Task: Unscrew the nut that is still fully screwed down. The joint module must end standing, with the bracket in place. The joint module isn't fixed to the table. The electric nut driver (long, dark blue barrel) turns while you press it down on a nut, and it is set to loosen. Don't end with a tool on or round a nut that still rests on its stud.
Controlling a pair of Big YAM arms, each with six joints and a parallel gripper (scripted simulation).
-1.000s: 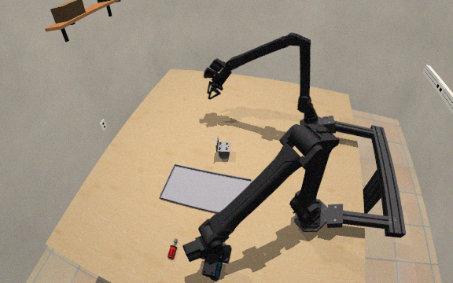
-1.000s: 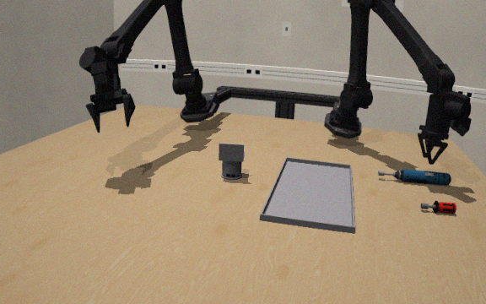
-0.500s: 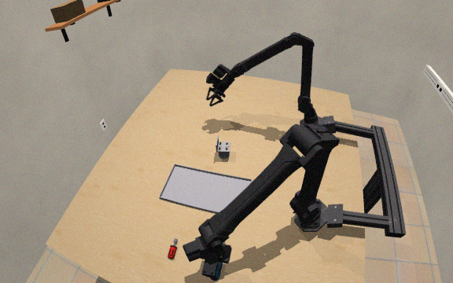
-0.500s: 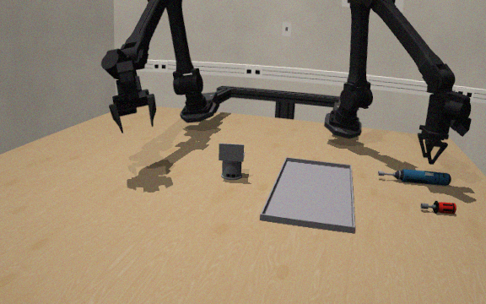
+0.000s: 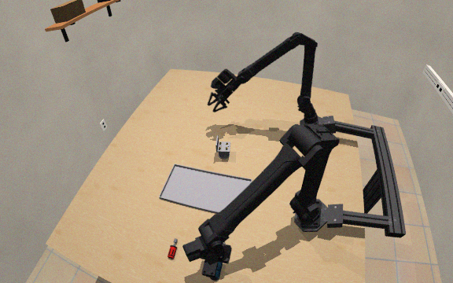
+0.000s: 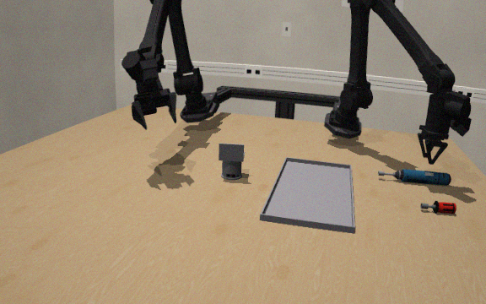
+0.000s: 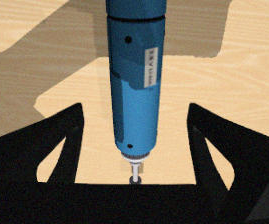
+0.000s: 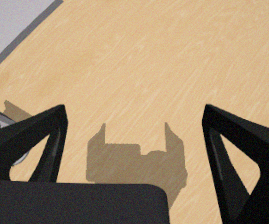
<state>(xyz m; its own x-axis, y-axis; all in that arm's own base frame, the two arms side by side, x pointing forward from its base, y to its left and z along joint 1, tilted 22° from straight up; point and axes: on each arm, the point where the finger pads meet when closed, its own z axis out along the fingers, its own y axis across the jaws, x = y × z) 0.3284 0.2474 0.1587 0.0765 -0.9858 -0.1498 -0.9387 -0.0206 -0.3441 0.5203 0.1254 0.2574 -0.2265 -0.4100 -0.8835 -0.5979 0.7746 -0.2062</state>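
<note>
The grey bracket lies 110 mm behind my right hand, 180 mm to the left of it and 100 mm below it. Also, from my right hand: shallow grey tray (70 mm behind, 420 mm to the left, 170 mm below); small red-handled screwdriver (20 mm behind, 770 mm to the left, 160 mm below).
</note>
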